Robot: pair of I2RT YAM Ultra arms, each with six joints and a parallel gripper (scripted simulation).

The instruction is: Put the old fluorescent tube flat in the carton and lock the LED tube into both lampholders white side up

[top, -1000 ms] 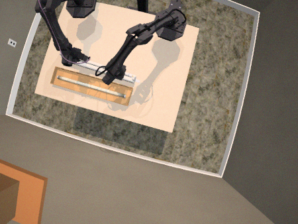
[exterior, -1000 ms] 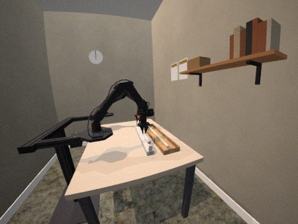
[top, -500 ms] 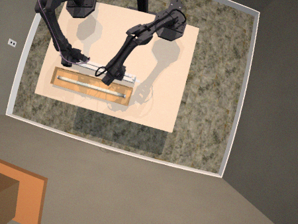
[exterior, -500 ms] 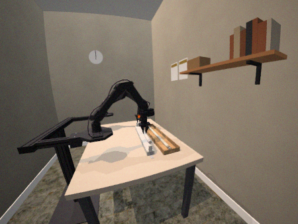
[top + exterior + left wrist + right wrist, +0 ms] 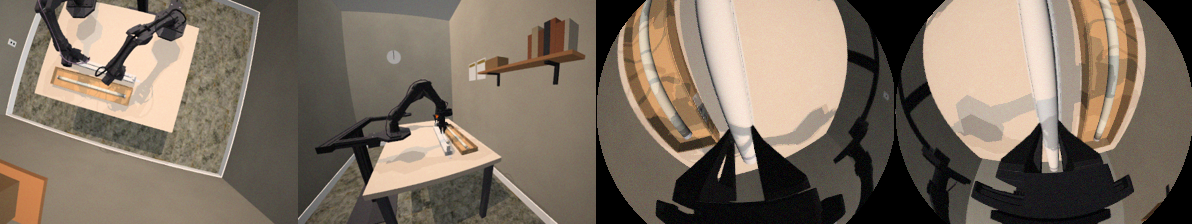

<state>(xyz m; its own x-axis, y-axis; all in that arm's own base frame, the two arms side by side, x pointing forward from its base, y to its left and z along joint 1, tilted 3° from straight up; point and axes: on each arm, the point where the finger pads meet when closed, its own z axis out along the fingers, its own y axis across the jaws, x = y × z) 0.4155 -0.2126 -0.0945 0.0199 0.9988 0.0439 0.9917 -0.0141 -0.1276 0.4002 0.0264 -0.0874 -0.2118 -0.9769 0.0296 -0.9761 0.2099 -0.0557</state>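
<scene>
My right gripper is now 12 cm to the right of the LED tube, 1 cm short of it and 1 cm above it. Also, from my right hand: carton 16 cm ahead, 10 cm to the left, 9 cm below; light fixture 12 cm to the left, 6 cm below; old fluorescent tube 16 cm ahead, 10 cm to the left, 10 cm below.
</scene>
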